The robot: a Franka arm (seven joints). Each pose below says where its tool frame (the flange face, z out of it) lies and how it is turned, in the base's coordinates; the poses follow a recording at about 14 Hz.
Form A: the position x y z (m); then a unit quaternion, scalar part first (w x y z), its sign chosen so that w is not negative.
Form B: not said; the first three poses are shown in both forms.
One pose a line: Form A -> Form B
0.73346 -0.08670 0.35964 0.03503 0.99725 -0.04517 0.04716 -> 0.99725 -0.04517 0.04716 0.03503 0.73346 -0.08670 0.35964
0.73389 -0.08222 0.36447 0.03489 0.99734 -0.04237 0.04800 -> 0.99734 -0.04237 0.04800 0.03489 0.73389 -0.08222 0.36447
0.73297 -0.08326 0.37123 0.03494 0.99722 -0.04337 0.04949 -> 0.99722 -0.04337 0.04949 0.03494 0.73297 -0.08326 0.37123
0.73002 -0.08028 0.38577 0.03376 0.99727 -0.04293 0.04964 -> 0.99727 -0.04293 0.04964 0.03376 0.73002 -0.08028 0.38577
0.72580 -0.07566 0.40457 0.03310 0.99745 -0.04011 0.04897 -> 0.99745 -0.04011 0.04897 0.03310 0.72580 -0.07566 0.40457
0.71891 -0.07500 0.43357 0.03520 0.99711 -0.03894 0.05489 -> 0.99711 -0.03894 0.05489 0.03520 0.71891 -0.07500 0.43357
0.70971 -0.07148 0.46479 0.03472 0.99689 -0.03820 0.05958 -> 0.99689 -0.03820 0.05958 0.03472 0.70971 -0.07148 0.46479
